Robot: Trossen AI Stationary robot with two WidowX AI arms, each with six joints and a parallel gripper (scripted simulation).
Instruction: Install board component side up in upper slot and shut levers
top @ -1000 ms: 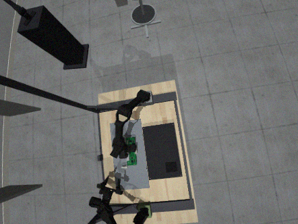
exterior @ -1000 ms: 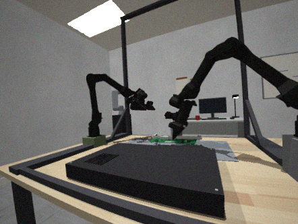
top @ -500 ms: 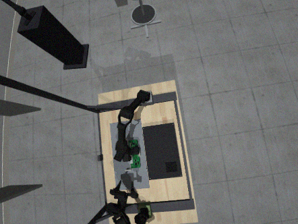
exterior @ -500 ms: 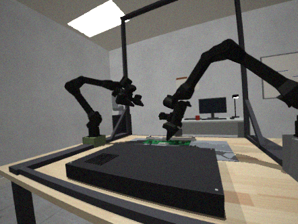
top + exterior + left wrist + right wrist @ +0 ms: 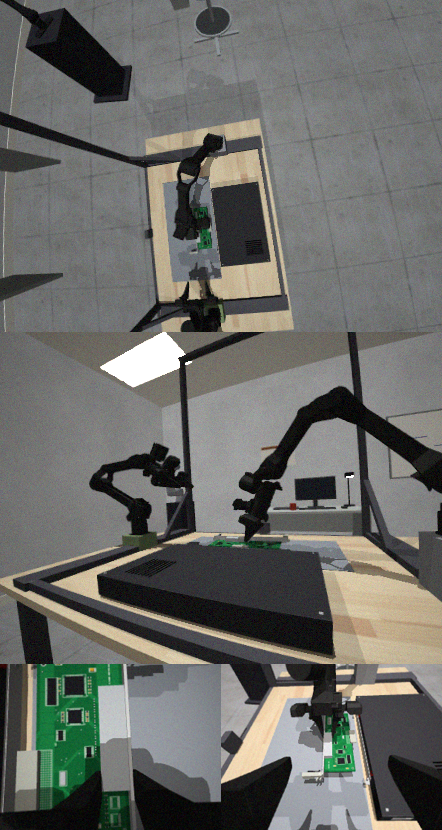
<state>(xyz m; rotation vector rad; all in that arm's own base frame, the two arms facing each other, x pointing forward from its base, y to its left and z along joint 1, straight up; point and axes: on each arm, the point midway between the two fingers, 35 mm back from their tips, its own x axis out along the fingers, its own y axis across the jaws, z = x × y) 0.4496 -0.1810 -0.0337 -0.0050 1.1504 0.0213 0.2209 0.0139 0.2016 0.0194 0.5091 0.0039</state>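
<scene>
The green board lies 1 cm to the right of my left hand and 3 cm below it. Round my left hand: black enclosure 22 cm ahead, 2 cm to the left, 4 cm below; grey mat 5 cm behind, 2 cm to the right, 8 cm below.
</scene>
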